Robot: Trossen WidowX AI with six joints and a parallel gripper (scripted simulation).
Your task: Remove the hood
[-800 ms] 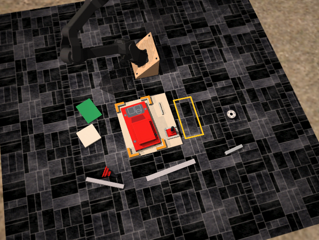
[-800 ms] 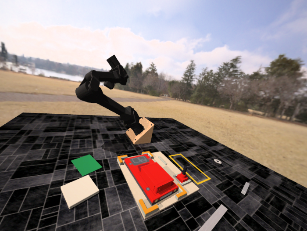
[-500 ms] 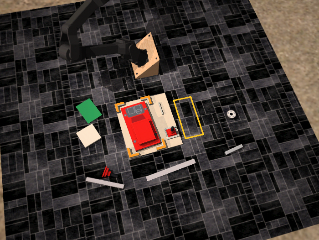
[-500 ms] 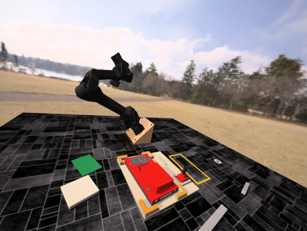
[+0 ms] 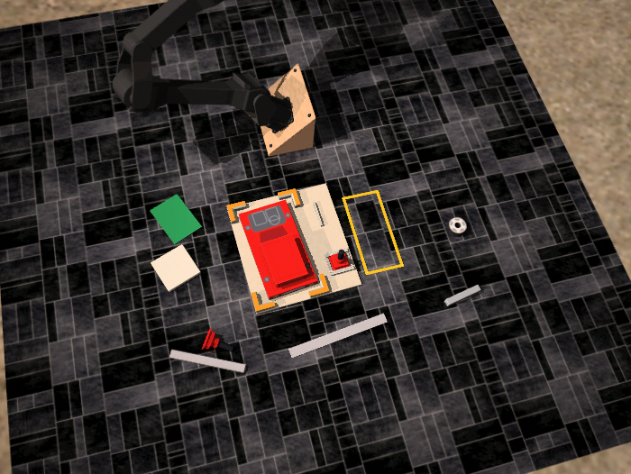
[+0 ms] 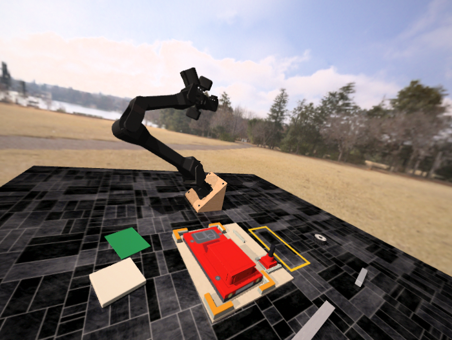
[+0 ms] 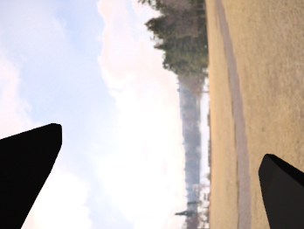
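My gripper tip is now 620 mm short of the red hood, 390 mm above it and 60 mm to the left of it. Round my gripper tip: cream tile 590 mm ahead, 430 mm below, 280 mm to the right; grey bar 790 mm ahead, 430 mm below, 20 mm to the left; green tile 470 mm ahead, 430 mm below, 270 mm to the right.
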